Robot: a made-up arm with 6 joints.
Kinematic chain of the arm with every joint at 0, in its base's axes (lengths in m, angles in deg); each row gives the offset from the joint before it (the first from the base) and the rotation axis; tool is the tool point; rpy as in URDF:
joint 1: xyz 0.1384 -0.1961 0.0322 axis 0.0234 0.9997 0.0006
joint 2: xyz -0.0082 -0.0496 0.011 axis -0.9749 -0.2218 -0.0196
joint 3: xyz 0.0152 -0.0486 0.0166 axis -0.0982 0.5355 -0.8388
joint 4: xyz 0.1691 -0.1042 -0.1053 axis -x
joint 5: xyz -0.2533 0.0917 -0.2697 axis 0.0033 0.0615 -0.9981
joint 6: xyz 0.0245 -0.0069 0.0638 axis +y
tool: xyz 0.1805 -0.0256 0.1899 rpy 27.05 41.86 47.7
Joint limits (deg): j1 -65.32..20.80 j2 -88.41..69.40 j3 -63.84..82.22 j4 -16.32..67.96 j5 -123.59..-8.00 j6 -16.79..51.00
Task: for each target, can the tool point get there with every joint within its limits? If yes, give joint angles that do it. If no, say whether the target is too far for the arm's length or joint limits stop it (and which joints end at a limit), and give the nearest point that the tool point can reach.
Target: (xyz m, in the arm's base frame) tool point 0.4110 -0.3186 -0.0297
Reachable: yes | joints -21.45 40.35 -40.73 46.75 -35.62 13.39
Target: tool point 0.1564 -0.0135 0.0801
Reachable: yes | joints 10.43 -52.99 -16.10 -1.77 -65.83 22.90
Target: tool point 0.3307 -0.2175 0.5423
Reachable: no: joint limits stop it (at a limit: joint 2, joint 3, joint 4, joint 6) | nearest point 0.2953 -0.2479 0.4504 | short by 0.103 m
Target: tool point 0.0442 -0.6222 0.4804
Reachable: no: joint limits stop it (at a limit: joint 1, joint 2, joint 4, joint 6) | nearest point 0.0740 -0.5625 0.3882 | short by 0.114 m
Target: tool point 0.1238 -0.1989 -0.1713
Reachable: yes | joints -7.33 8.54 -46.24 22.55 -85.44 -2.77
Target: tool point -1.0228 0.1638 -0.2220
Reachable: no: too far | nearest point -0.3735 -0.0486 -0.0892 | short by 0.696 m
